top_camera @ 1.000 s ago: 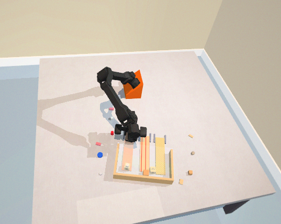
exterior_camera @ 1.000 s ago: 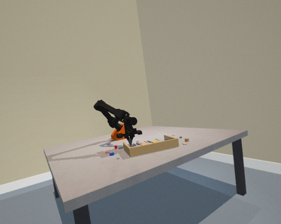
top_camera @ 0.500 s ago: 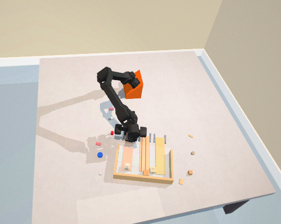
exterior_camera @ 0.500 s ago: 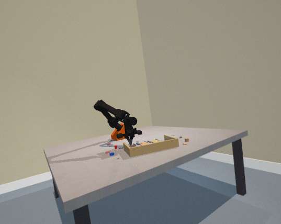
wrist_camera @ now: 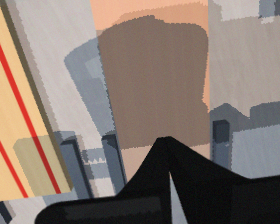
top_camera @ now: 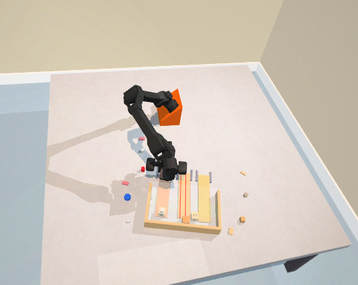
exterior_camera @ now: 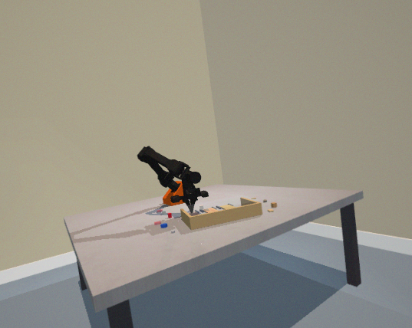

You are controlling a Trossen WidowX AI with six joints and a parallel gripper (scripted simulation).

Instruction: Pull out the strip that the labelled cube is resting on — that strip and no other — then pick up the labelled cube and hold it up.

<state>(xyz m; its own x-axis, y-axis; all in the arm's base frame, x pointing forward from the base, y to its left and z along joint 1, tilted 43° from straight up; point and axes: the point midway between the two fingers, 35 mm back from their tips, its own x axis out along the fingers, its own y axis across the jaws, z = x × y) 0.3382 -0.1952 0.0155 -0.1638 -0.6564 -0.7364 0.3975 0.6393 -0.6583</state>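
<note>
Right now the peach strip is 8 cm ahead of my gripper tip and 4 cm to the right of it. Round my gripper tip: red cylinder 6 cm behind, 9 cm to the right, 1 cm above; blue disc 6 cm ahead, 20 cm to the right.
</note>
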